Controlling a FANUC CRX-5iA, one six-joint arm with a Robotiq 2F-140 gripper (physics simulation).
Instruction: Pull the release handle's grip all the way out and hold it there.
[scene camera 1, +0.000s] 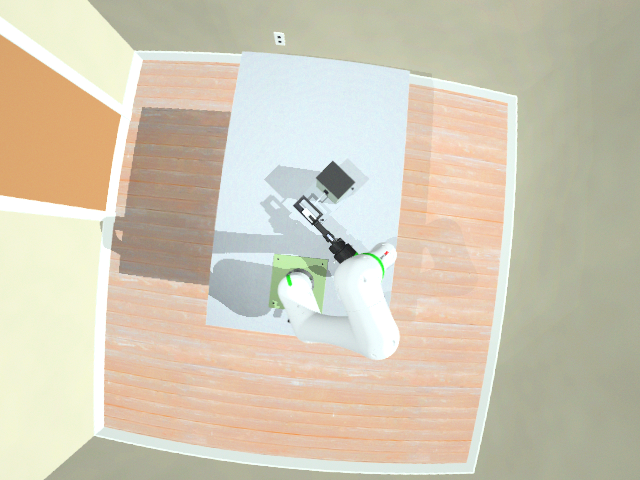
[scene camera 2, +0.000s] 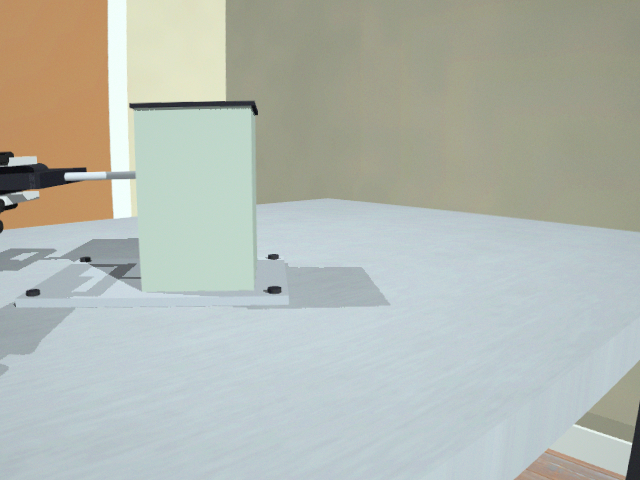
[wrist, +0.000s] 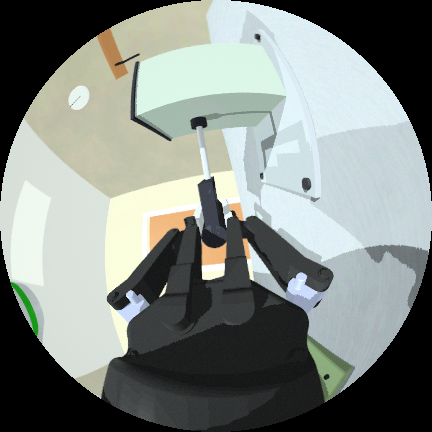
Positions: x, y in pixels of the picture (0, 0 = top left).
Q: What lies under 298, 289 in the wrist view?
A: My gripper.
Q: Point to a pale base plate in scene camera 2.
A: At 87, 282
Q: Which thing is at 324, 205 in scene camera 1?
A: A pale base plate.
